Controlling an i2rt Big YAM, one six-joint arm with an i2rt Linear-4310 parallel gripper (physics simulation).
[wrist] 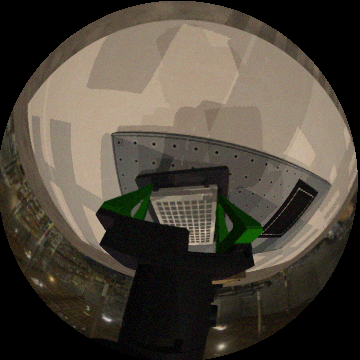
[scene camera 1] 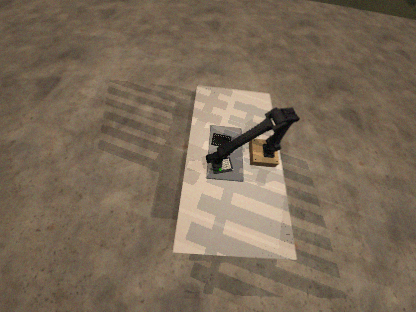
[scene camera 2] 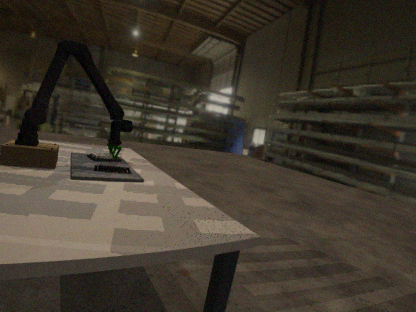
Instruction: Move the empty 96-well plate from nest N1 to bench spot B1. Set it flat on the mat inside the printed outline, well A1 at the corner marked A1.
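Frame: origin at the arm's base, x ahead, y left, z up, level; metres.
Seen in the pictures: gripper, fingertip midpoint: (wrist: pixel 184 191) (scene camera 1: pixel 215 165) (scene camera 2: pixel 113 157); arm's base, origin of the base link: (scene camera 1: pixel 268 150) (scene camera 2: pixel 27 144).
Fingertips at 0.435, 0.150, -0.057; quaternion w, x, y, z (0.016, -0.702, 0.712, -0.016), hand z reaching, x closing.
Pixels of each thing's top centre, then the offset from my fingertips to it, as dx, dy, dz. Level surfaces: height alone.
- pale 96-well plate, middle of its top: (wrist: pixel 187 226) (scene camera 2: pixel 104 154) (scene camera 1: pixel 222 164) -0.054, -0.011, +0.015
- black nest, middle of its top: (wrist: pixel 186 223) (scene camera 2: pixel 104 155) (scene camera 1: pixel 222 164) -0.054, -0.010, +0.010
- grey perforated board, middle of its top: (wrist: pixel 251 228) (scene camera 2: pixel 101 164) (scene camera 1: pixel 225 150) -0.085, -0.154, -0.011
- black mat with a thin printed outline, its level: dz -0.010
- pale table, its level: dz -0.025
The pale 96-well plate (scene camera 1: pixel 227 164) (wrist: pixel 187 212) sits level in the black nest (wrist: pixel 185 177) on the grey perforated board (scene camera 1: pixel 214 131) (scene camera 2: pixel 80 173) (wrist: pixel 206 146). My gripper (scene camera 1: pixel 220 168) (scene camera 2: pixel 115 156) (wrist: pixel 184 191) points down over it, its green fingers against the plate's two opposite sides in the wrist view. It is shut on the plate. The gripper body hides the plate's near part. The black mat with a thin printed outline (scene camera 1: pixel 221 139) (scene camera 2: pixel 112 169) (wrist: pixel 290 212) lies on the same board, right of the nest in the wrist view. The A1 marks are too small to read.
The arm stands on a wooden block (scene camera 1: pixel 257 159) (scene camera 2: pixel 30 156) beside the board, on a pale table (scene camera 1: pixel 250 230) (scene camera 2: pixel 60 235). The nest's raised black wall stands close around the plate. Shadow bands cross the table. Racks stand in the background of scene camera 2.
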